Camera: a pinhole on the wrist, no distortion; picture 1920 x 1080 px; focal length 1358.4 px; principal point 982.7 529.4 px. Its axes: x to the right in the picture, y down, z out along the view. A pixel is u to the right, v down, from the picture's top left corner.
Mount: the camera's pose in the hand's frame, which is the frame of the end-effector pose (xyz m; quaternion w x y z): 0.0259 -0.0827 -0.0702 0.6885 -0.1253 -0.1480 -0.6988
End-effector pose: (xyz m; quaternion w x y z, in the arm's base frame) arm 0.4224 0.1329 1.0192 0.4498 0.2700 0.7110 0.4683
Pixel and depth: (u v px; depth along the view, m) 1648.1 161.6 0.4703
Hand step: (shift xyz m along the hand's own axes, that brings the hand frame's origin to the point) -0.1196 -0.1164 0.4477
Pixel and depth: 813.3 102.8 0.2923
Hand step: -0.0735 0.0627 0.1832
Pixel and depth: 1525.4 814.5 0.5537
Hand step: 0.1216 -0.0782 0.5297
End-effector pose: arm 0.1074 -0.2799 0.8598 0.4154 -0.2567 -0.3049 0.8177
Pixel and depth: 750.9 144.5 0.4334
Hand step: -0.1077 0.1511 0.2984
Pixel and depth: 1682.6 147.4 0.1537
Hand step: -0.0233 -0.0973 0.1005
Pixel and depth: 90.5 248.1 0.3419
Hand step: -0.0501 0.2554 0.1585
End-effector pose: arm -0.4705 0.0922 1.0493 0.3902 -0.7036 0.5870 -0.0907
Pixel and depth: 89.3 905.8 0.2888
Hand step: 0.1015 0.2020 0.1277
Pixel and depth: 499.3 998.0 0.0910
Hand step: 0.0553 -0.0185 0.0028
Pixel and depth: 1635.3 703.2 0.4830
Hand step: 0.0691 -0.1146 0.4665
